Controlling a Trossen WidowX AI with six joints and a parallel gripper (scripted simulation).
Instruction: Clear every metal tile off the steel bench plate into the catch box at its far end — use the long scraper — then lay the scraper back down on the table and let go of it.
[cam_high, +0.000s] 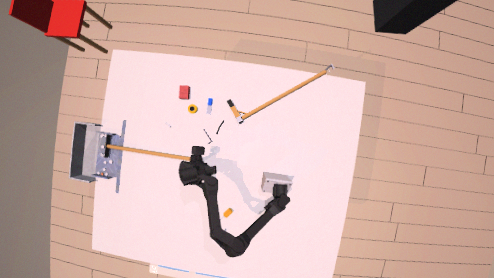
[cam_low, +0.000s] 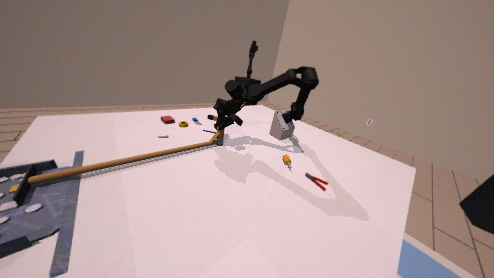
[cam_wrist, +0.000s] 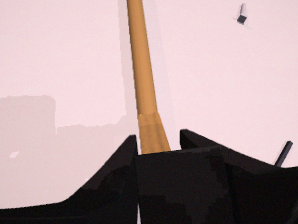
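Now: gripper tip 7 cm past the hex key, 12 cm to the left of it and 9 cm above it. From my gripper tip the other things lie so: yellow ring: 2 cm ahead, 29 cm to the right, 8 cm below; blue-white piece: 8 cm behind, 31 cm to the right, 9 cm below; yellow tool: 18 cm behind, 31 cm to the left, 8 cm below.
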